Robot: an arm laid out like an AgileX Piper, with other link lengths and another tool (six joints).
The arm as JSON. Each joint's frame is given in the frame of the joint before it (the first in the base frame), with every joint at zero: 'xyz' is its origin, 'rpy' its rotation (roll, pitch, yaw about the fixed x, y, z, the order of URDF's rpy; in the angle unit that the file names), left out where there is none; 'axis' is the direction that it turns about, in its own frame. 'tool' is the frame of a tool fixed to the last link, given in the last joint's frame.
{
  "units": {
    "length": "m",
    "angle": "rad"
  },
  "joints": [
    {
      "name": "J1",
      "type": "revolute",
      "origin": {
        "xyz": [
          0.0,
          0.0,
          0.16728
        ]
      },
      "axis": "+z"
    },
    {
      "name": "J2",
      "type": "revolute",
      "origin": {
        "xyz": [
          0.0,
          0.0,
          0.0
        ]
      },
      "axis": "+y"
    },
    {
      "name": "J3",
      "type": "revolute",
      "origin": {
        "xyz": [
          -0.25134,
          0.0,
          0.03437
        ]
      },
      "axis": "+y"
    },
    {
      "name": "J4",
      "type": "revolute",
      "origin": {
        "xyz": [
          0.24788,
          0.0,
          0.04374
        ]
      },
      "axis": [
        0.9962,
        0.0,
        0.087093
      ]
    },
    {
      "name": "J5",
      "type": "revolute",
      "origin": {
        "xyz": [
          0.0,
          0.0,
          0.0
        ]
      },
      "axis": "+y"
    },
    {
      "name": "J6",
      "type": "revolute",
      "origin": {
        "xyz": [
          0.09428,
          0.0,
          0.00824
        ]
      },
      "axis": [
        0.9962,
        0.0,
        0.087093
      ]
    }
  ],
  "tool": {
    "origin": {
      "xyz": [
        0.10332,
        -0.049,
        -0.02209
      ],
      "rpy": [
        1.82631,
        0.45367,
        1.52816
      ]
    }
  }
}
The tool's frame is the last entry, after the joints.
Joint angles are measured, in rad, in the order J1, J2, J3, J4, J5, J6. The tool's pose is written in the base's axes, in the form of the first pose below.
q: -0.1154, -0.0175, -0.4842, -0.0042, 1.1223, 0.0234
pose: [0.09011 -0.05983 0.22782], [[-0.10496 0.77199 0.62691], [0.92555 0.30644 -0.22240], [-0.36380 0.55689 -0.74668]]
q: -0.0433, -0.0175, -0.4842, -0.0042, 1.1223, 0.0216
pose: [0.09423 -0.05325 0.22789], [[-0.17223 0.74762 0.64141], [0.91486 0.36280 -0.17723], [-0.36520 0.55627 -0.74645]]
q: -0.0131, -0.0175, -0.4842, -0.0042, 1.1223, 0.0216
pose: [0.09579 -0.05038 0.22789], [[-0.19977 0.73632 0.64647], [0.90924 0.38521 -0.15778], [-0.36520 0.55627 -0.74645]]
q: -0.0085, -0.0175, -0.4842, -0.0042, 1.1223, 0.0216
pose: [0.09602 -0.04994 0.22789], [[-0.20395 0.73454 0.64719], [0.90831 0.38859 -0.15480], [-0.36520 0.55627 -0.74645]]
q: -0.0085, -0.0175, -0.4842, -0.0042, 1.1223, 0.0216
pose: [0.09602 -0.04994 0.22789], [[-0.20395 0.73454 0.64719], [0.90831 0.38859 -0.15480], [-0.36520 0.55627 -0.74645]]
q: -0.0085, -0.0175, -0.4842, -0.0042, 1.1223, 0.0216
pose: [0.09602 -0.04994 0.22789], [[-0.20395 0.73454 0.64719], [0.90831 0.38859 -0.15480], [-0.36520 0.55627 -0.74645]]
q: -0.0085, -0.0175, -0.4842, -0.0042, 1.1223, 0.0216
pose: [0.09602 -0.04994 0.22789], [[-0.20395 0.73454 0.64719], [0.90831 0.38859 -0.15480], [-0.36520 0.55627 -0.74645]]
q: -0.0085, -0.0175, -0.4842, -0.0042, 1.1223, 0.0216
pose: [0.09602 -0.04994 0.22789], [[-0.20395 0.73454 0.64719], [0.90831 0.38859 -0.15480], [-0.36520 0.55627 -0.74645]]
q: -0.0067, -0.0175, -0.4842, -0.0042, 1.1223, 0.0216
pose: [0.09611 -0.04976 0.22789], [[-0.20559 0.73384 0.64746], [0.90794 0.38991 -0.15364], [-0.36520 0.55627 -0.74645]]
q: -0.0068, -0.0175, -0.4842, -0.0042, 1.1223, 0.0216
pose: [0.09611 -0.04977 0.22789], [[-0.20550 0.73388 0.64745], [0.90796 0.38984 -0.15370], [-0.36520 0.55627 -0.74645]]
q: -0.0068, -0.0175, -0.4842, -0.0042, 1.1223, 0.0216
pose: [0.09611 -0.04977 0.22789], [[-0.20550 0.73388 0.64745], [0.90796 0.38984 -0.15370], [-0.36520 0.55627 -0.74645]]
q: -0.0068, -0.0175, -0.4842, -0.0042, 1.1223, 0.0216
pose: [0.09611 -0.04977 0.22789], [[-0.20550 0.73388 0.64745], [0.90796 0.38984 -0.15370], [-0.36520 0.55627 -0.74645]]
